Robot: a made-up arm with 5 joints.
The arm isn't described. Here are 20 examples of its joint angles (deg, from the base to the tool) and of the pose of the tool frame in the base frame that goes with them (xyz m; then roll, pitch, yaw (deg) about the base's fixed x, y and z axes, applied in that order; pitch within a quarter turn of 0, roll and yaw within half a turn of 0).
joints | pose
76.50 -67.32 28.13 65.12 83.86 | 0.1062 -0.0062 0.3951 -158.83 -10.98 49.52
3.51 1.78 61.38 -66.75 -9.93 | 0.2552 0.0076 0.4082 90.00 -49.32 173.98
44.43 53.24 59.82 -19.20 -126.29 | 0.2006 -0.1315 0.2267 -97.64 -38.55 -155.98
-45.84 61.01 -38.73 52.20 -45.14 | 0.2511 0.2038 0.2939 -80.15 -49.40 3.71
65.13 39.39 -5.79 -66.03 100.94 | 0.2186 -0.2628 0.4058 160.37 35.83 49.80
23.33 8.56 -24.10 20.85 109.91 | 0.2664 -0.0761 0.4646 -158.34 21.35 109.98
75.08 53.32 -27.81 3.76 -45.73 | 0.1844 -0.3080 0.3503 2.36 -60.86 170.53
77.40 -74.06 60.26 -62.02 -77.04 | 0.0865 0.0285 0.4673 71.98 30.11 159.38
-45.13 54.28 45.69 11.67 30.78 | 0.1542 0.1173 0.2316 -77.68 -20.11 80.38
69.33 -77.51 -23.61 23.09 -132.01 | 0.0310 0.1193 0.4763 72.82 42.23 -138.29
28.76 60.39 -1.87 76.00 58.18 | 0.2515 -0.0730 0.2672 -50.35 -13.86 21.89
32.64 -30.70 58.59 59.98 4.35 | 0.1475 -0.0176 0.3582 -93.92 -39.09 -15.83
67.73 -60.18 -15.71 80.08 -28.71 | 0.0970 0.0216 0.4727 57.81 -53.74 135.13
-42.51 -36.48 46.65 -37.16 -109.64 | 0.1310 0.0453 0.4848 15.07 21.61 -79.19
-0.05 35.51 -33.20 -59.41 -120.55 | 0.3058 -0.0115 0.4952 44.56 40.08 -98.50
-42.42 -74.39 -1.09 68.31 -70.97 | 0.0214 -0.0399 0.4576 22.46 -19.44 -91.07
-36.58 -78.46 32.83 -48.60 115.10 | 0.0072 -0.0433 0.4810 82.77 34.42 87.11
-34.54 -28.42 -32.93 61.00 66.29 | 0.0974 0.0390 0.5010 169.45 -9.13 162.21
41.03 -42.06 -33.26 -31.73 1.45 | 0.0337 0.0704 0.5549 80.29 53.47 120.82
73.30 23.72 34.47 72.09 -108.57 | 0.1274 -0.1508 0.3181 -141.84 -31.25 -141.35
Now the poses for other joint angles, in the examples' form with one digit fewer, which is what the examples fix.
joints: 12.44 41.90 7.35 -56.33 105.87
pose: 0.355 -0.056 0.351 -171.5 26.4 115.6
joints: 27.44 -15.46 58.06 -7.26 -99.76
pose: 0.212 -0.075 0.392 -31.6 -21.9 -148.1
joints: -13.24 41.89 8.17 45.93 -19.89
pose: 0.281 0.066 0.291 -94.1 -31.1 5.9
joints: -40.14 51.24 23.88 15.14 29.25
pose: 0.205 0.143 0.247 -92.9 -36.8 81.2
